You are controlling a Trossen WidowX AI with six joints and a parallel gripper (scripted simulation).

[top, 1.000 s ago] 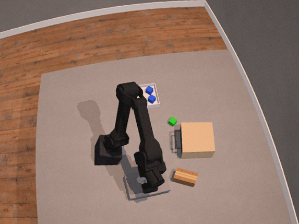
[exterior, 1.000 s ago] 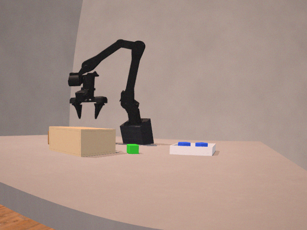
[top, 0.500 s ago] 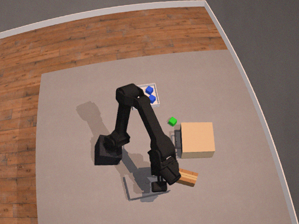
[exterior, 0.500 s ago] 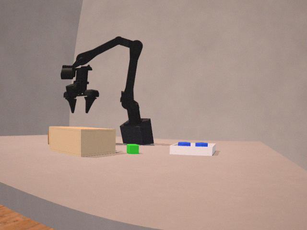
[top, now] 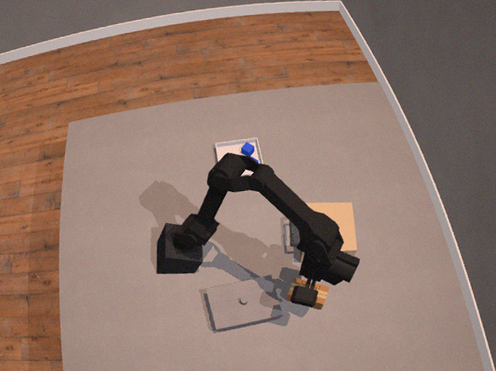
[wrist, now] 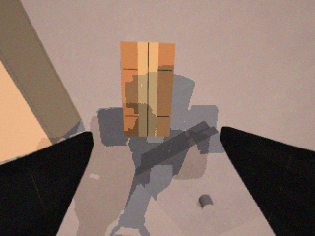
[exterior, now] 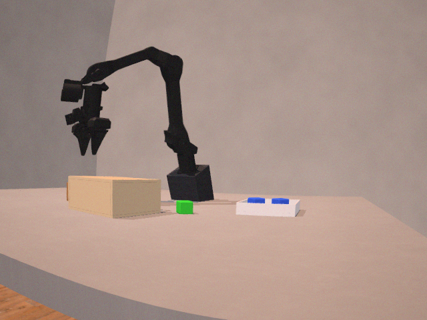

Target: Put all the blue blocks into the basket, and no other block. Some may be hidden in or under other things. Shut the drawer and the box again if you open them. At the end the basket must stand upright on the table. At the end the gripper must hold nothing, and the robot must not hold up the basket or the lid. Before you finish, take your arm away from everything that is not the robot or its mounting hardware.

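My gripper is now 3 cm short of the red block, 1 cm to the left of it and 16 cm above it. Also, from my hand: grey box: 17 cm behind, 4 cm to the left, 16 cm below; then tan drawer cabinet: 15 cm ahead, 16 cm to the left, 13 cm below; then knobbed lid: 17 cm behind, 4 cm to the left, 12 cm below.
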